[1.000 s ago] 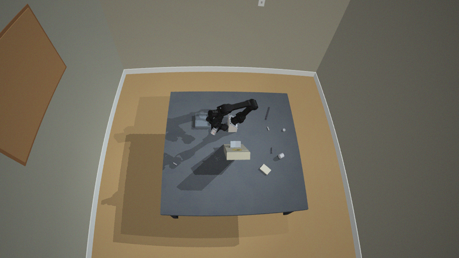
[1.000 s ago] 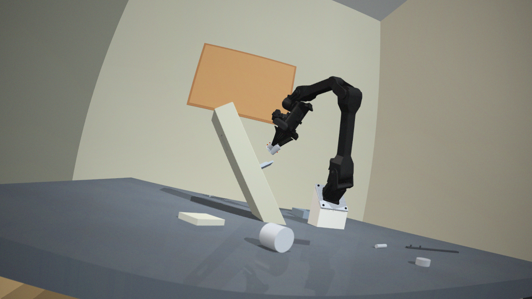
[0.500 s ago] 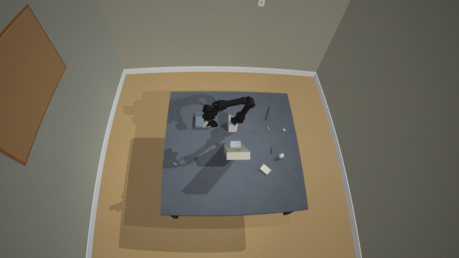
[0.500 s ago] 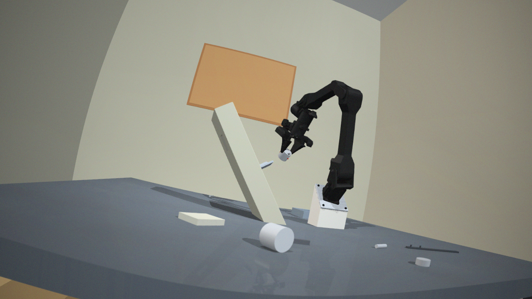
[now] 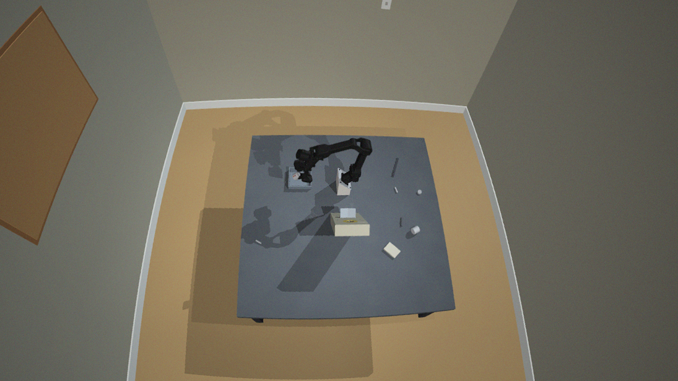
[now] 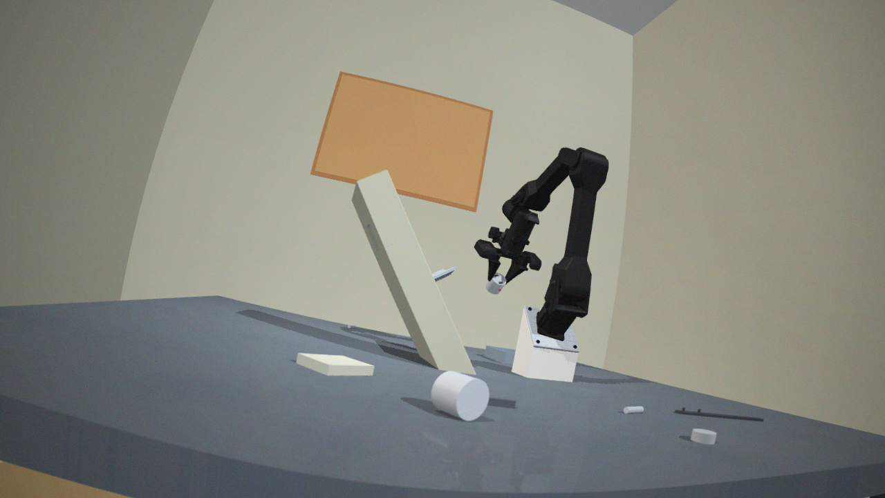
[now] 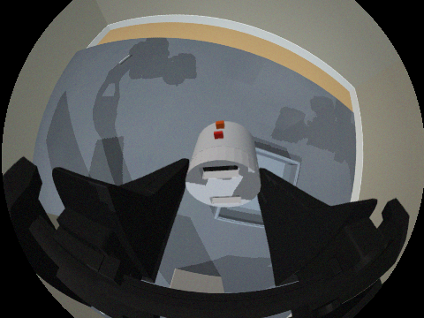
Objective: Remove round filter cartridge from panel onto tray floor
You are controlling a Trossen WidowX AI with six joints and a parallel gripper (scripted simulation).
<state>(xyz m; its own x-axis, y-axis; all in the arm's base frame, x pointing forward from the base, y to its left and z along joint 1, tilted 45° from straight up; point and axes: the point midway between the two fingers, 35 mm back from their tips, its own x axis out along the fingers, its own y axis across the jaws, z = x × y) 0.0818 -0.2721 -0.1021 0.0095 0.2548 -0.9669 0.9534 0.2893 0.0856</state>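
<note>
The grey tray lies 20 cm below my gripper tip, 11 cm behind it and 1 cm to the right of it. The rest, counted from my gripper tip: cream service panel (32 cm to the left, 25 cm ahead, 4 cm below); grey shelf (31 cm to the left, 20 cm ahead, 6 cm below); round filter cartridge (right at my gripper tip).
</note>
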